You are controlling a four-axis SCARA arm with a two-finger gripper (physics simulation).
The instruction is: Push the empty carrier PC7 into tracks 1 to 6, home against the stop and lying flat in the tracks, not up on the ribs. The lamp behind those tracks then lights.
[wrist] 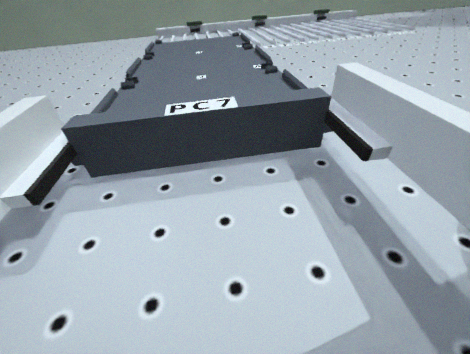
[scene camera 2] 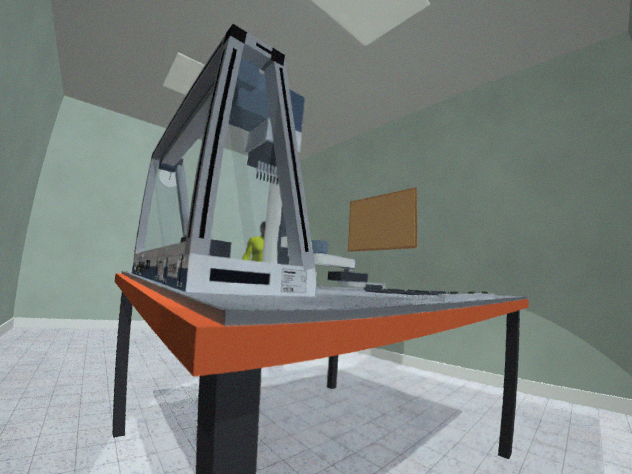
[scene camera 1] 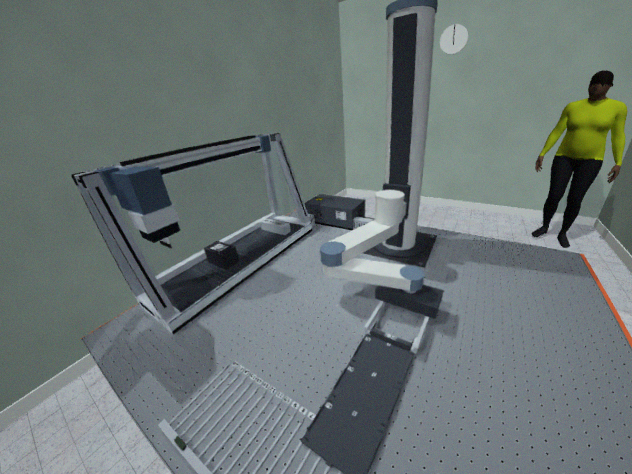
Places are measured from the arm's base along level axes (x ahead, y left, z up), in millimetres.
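Where they show: gripper, fingertip midpoint: (wrist: 201,101) (scene camera 2: 375,285) (scene camera 1: 389,339); arm's base at its link origin: (scene camera 1: 397,245).
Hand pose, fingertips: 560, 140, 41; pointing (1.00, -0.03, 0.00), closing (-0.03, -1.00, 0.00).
Note:
Each offset is from my fingertips to the top centre of the thing, as dx, dy, dz. "pt": to the spot under its first point.
The dark flat carrier PC7 {+148, -3, +2} (scene camera 1: 375,385) (wrist: 200,90) lies lengthwise away from the arm, its labelled end nearest the wrist camera. My gripper (scene camera 1: 392,340) (wrist: 201,101) is shut on this end, one finger at each side. The carrier's far end reaches over the near part of the ribbed tracks {pt +329, -208, -24} (scene camera 1: 245,415) (wrist: 325,34); rib ends show beyond it in the wrist view. Whether it lies flat between the ribs or on them I cannot tell. The stop rail {pt +442, -72, -12} (wrist: 227,22) stands beyond, apart from the carrier. The leftmost lamp {+447, -5, -6} (wrist: 194,24) on it looks dark green, unlit.
A gantry machine (scene camera 1: 191,164) (scene camera 2: 250,275) stands left of the arm, with a black block {pt +3, -658, +87} (scene camera 1: 221,255) on its bed. A dark box {pt -596, -493, +70} (scene camera 1: 334,210) stands behind. The arm's column (scene camera 1: 424,127) rises at the back. A person (scene camera 1: 587,130) stands beyond the table at the right.

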